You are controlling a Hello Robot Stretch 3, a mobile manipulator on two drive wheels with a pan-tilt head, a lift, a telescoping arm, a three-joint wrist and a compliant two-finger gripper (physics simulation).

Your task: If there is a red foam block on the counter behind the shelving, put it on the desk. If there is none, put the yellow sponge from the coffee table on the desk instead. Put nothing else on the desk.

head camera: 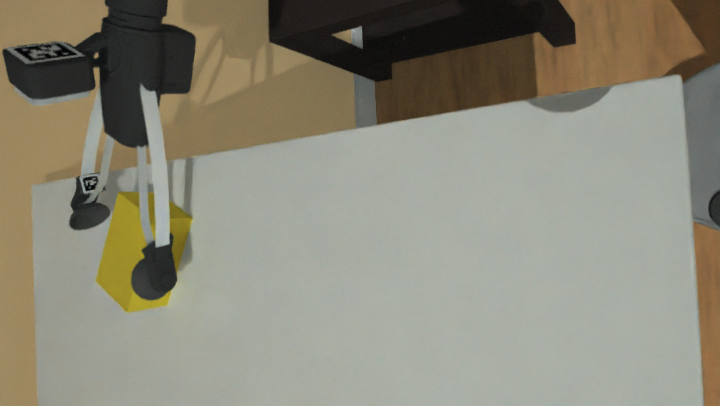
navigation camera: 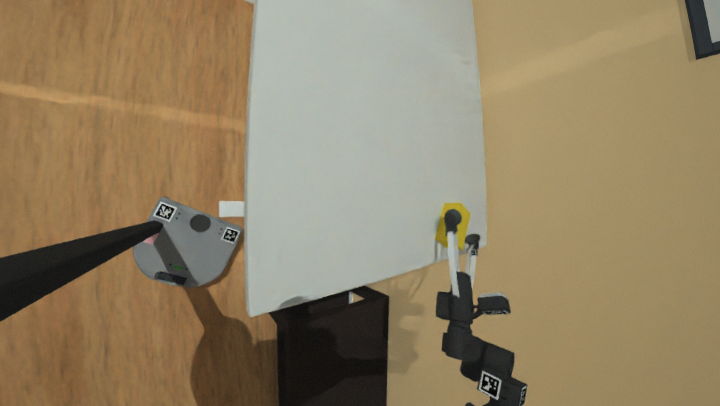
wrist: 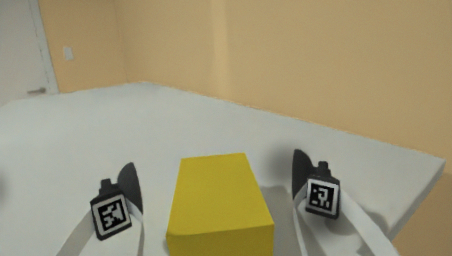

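Seen in the pictures: gripper, between the fingertips: (head camera: pixel 118 261) (navigation camera: pixel 463 222); robot's base, origin of its link: (navigation camera: pixel 200 222).
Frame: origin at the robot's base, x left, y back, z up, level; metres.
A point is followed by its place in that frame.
The yellow sponge (head camera: pixel 113 262) @(y -0.244, x -0.475, z 0.995 m) (navigation camera: pixel 464 216) @(y -0.256, x -0.469, z 0.995 m) (wrist: pixel 217 200) rests on the white desk top (head camera: pixel 403 252) @(y -0.114, x -0.202, z 0.950 m) (navigation camera: pixel 352 151) @(y -0.234, x -0.130, z 0.950 m) (wrist: pixel 75 130), near its corner by the wall. My gripper (head camera: pixel 121 246) @(y -0.239, x -0.467, z 0.996 m) (navigation camera: pixel 462 228) @(y -0.239, x -0.467, z 0.996 m) (wrist: pixel 216 174) @(y -0.239, x -0.467, z 0.996 m) is open. Its fingers stand on either side of the sponge, with a gap on both sides in the wrist view. In the head camera view one finger covers part of the sponge. No red foam block, counter, shelving or coffee table can be made out in these views.
Dark furniture (head camera: pixel 428 30) @(y 0.179, x -0.721, z 0.150 m) (navigation camera: pixel 327 363) @(y 0.378, x -0.657, z 0.450 m) stands beside the desk's near end. My base (navigation camera: pixel 201 257) @(y 0.127, x -0.063, z 0.160 m) is on the wood floor along the long edge. A tan wall (head camera: pixel 252 100) @(y -0.099, x -0.887, z 0.485 m) (navigation camera: pixel 579 201) @(y -0.419, x -0.739, z 1.204 m) (wrist: pixel 300 60) runs along the other side. A door (wrist: pixel 15 50) shows far off.
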